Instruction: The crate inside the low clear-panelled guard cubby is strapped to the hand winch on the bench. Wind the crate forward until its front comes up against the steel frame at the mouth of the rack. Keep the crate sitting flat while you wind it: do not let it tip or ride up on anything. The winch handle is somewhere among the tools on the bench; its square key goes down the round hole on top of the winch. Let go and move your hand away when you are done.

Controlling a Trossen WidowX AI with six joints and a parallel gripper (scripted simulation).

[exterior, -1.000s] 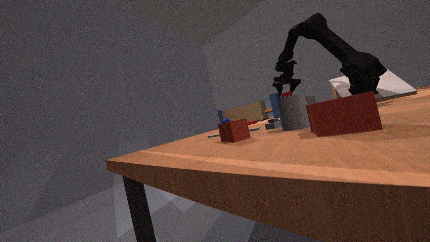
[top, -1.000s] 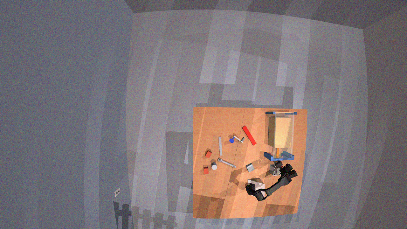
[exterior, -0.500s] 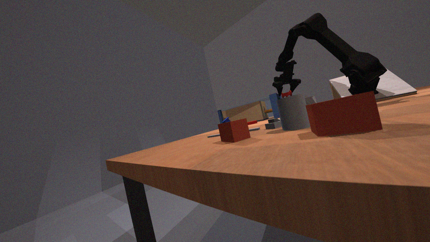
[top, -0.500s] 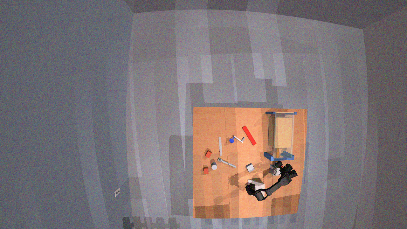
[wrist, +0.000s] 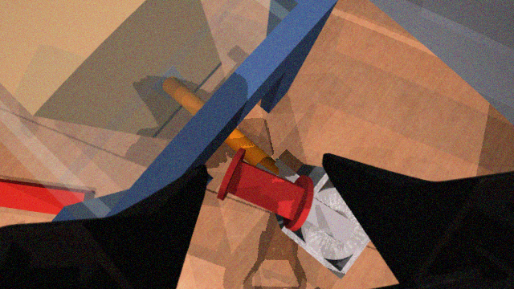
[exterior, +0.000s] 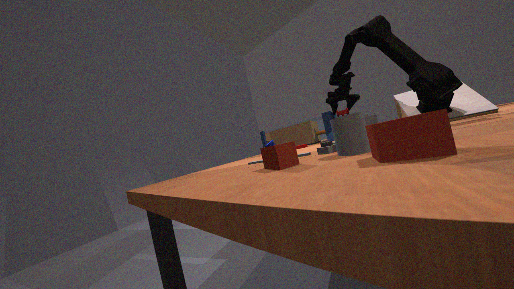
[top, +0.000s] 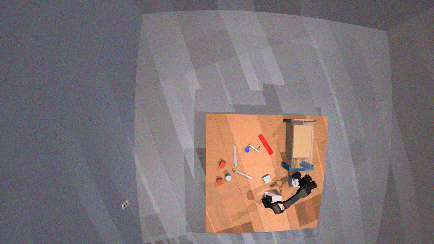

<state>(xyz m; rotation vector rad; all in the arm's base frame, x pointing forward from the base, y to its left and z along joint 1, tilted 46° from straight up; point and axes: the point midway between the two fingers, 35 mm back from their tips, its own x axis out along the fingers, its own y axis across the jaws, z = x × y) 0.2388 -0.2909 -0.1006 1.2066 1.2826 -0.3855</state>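
Right now my gripper tip is 2 cm to the right of the red grip, 1 cm past it and 1 cm above it. Round my gripper tip: grey winch: 13 cm behind, 11 cm below, 1 cm to the left; blue steel frame: 5 cm ahead, 4 cm below, 1 cm to the right; red-knobbed crank: 5 cm behind, 4 cm below, 2 cm to the left.
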